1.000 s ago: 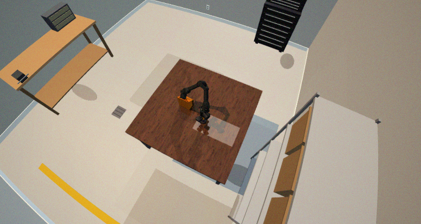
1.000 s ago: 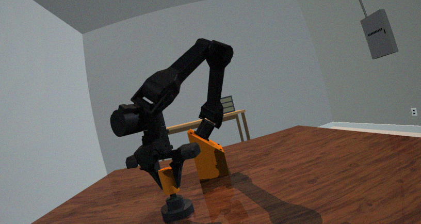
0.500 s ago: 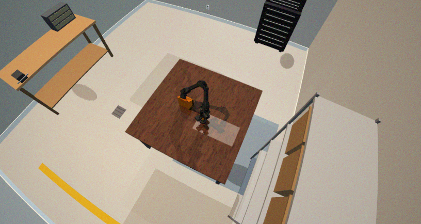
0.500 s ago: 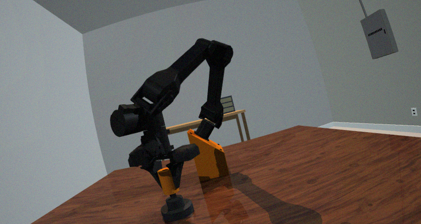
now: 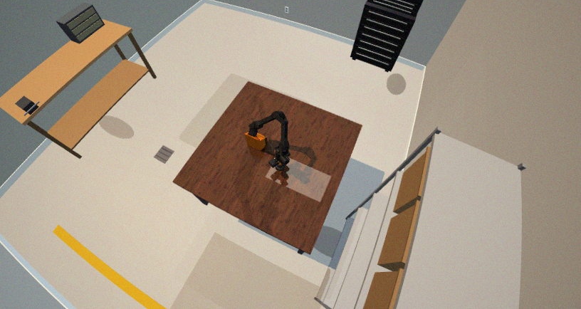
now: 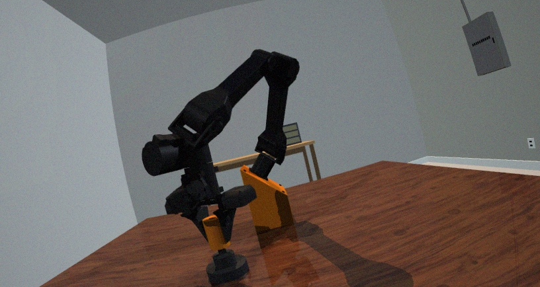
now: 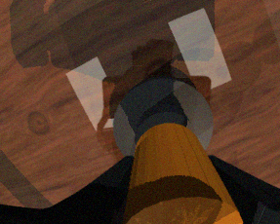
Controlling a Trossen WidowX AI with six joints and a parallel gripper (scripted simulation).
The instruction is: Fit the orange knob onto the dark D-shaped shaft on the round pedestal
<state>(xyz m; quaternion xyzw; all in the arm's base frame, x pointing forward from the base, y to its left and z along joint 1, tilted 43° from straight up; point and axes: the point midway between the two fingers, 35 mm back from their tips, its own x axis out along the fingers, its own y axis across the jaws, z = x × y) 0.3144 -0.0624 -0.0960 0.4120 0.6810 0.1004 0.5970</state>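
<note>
The orange knob is 2 cm above my gripper tip. From my gripper tip the other things lie so: dark pedestal (4 cm below).
</note>
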